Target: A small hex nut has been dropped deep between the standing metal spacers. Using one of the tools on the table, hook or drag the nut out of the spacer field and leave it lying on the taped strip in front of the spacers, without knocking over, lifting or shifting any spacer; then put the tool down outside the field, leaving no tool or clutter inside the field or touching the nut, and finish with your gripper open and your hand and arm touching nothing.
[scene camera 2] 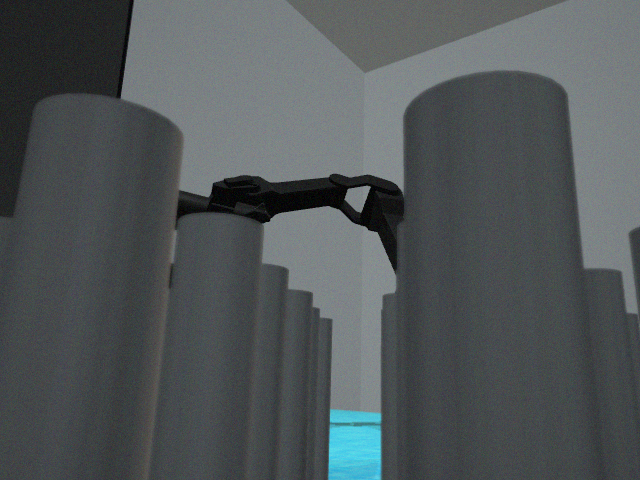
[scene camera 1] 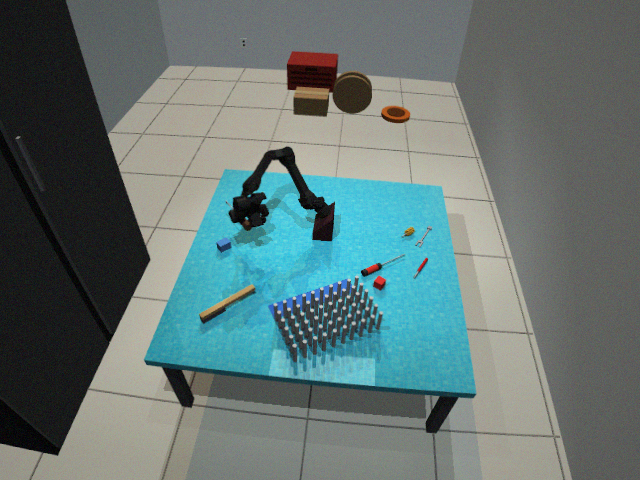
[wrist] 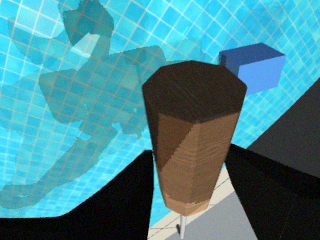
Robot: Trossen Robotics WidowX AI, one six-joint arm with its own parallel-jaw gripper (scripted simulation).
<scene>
In view: my gripper (wrist: 188, 154) and a blue cube (wrist: 259, 67).
</scene>
